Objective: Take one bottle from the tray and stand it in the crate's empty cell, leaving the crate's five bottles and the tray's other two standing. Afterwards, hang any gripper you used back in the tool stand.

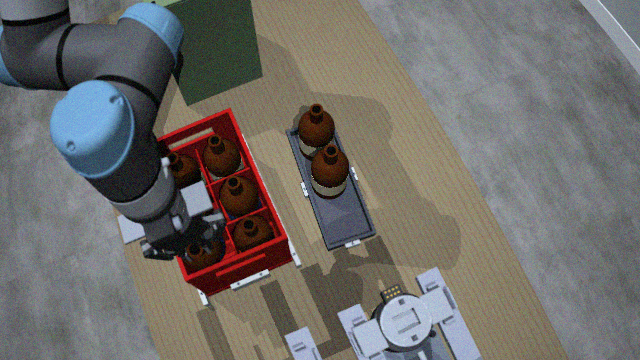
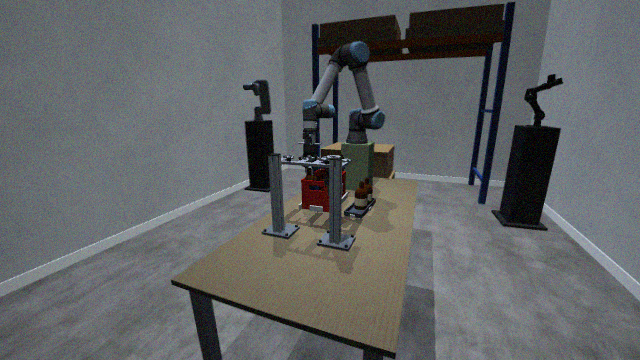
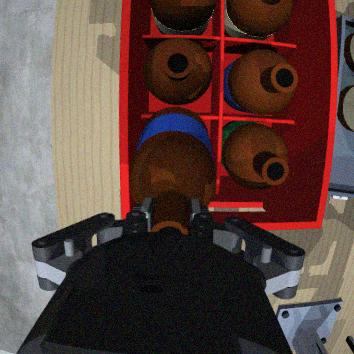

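Seen in the pictures: arm's base at its link origin: (image 2: 356,142).
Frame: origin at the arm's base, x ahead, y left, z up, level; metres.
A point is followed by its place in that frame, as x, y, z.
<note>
My gripper (image 1: 192,239) (image 2: 310,150) {0.486, -0.175, 0.065} (image 3: 171,215) is shut on the neck of a brown bottle with a blue band (image 1: 197,257) {0.512, -0.177, -0.096} (image 3: 172,165) {0.461, -0.172, -0.126}. The bottle is in the near left corner cell of the red crate (image 1: 277,250) {0.530, -0.057, -0.202} (image 2: 310,197) {0.523, -0.165, -0.252} (image 3: 330,150) {0.457, -0.033, -0.152}; its base is hidden, and a slight tilt cannot be ruled out. Several brown bottles stand in the other cells, among them a near right one (image 1: 252,235) {0.490, -0.085, -0.189} (image 3: 256,155) {0.469, -0.092, -0.195} and a middle left one (image 3: 177,80) {0.395, -0.167, -0.192}. Two bottles (image 1: 316,127) {0.347, 0.116, -0.204} (image 1: 330,167) {0.435, 0.100, -0.204} stand on the dark tray (image 1: 345,220) {0.508, 0.098, -0.322} (image 3: 345,170) {0.520, 0.097, -0.322}.
The tool stand (image 2: 335,200) {0.881, 0.075, -0.119} is at the near side, with one post's base plate (image 3: 310,320) {0.822, 0.080, -0.315} close to the crate. Another tool (image 1: 404,320) {0.740, 0.029, 0.021} hangs in it. A green pedestal (image 1: 220,55) {0.098, 0.017, -0.194} (image 2: 357,165) {0.099, 0.027, -0.144} is behind the crate. The table edge runs left of the crate.
</note>
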